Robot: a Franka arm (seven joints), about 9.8 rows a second.
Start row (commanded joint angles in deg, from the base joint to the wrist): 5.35, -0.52, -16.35, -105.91, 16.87, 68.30, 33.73
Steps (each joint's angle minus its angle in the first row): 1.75, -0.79, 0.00, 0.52, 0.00, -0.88, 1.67; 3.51, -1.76, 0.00, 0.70, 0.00, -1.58, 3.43; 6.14, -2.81, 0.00, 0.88, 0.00, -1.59, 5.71; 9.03, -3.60, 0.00, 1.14, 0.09, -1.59, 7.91; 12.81, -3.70, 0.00, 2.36, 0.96, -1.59, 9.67; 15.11, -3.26, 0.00, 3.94, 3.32, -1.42, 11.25; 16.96, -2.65, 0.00, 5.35, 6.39, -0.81, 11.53; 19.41, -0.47, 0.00, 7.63, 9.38, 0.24, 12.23; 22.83, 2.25, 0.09, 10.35, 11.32, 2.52, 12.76; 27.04, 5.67, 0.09, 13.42, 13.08, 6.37, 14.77
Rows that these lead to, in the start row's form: 7.10, -1.31, -16.35, -105.39, 16.87, 67.42, 35.40; 8.86, -2.28, -16.35, -105.21, 16.87, 66.72, 37.16; 11.49, -3.33, -16.35, -105.03, 16.87, 66.71, 39.44; 14.38, -4.12, -16.35, -104.77, 16.96, 66.71, 41.64; 18.16, -4.22, -16.35, -103.55, 17.83, 66.71, 43.40; 20.46, -3.78, -16.35, -101.97, 20.19, 66.88, 44.98; 22.31, -3.17, -16.35, -100.56, 23.26, 67.49, 45.26; 24.76, -0.99, -16.35, -98.28, 26.25, 68.54, 45.96; 28.18, 1.73, -16.26, -95.56, 28.19, 70.82, 46.49; 32.39, 5.15, -16.26, -92.49, 29.95, 74.67, 48.50
